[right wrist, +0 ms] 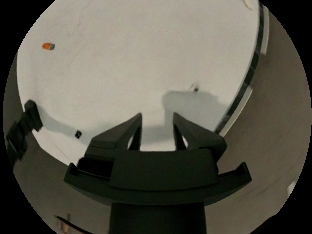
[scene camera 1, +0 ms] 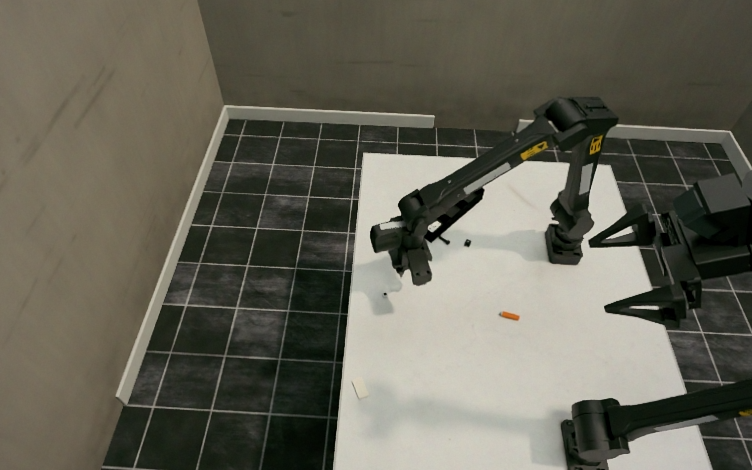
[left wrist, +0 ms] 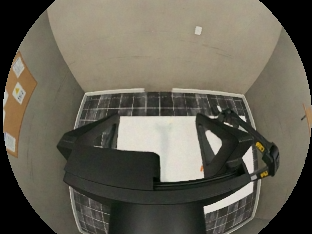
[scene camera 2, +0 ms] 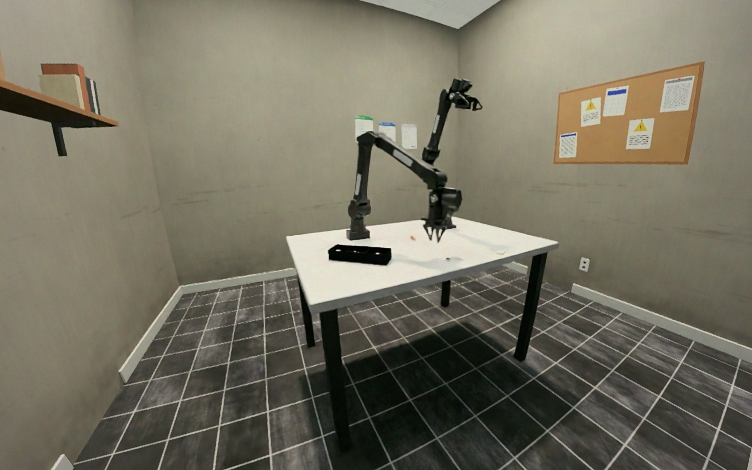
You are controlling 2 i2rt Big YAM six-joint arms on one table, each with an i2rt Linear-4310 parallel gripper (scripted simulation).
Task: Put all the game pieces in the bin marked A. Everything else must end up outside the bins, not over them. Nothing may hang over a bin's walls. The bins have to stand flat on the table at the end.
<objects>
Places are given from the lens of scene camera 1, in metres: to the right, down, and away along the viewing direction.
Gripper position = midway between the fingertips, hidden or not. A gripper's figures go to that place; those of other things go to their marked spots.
my left gripper (scene camera 1: pixel 596 275): 0.27, 0.05, 0.62
black bin (scene camera 1: pixel 461 208): 0.27, -0.08, 1.58
</objects>
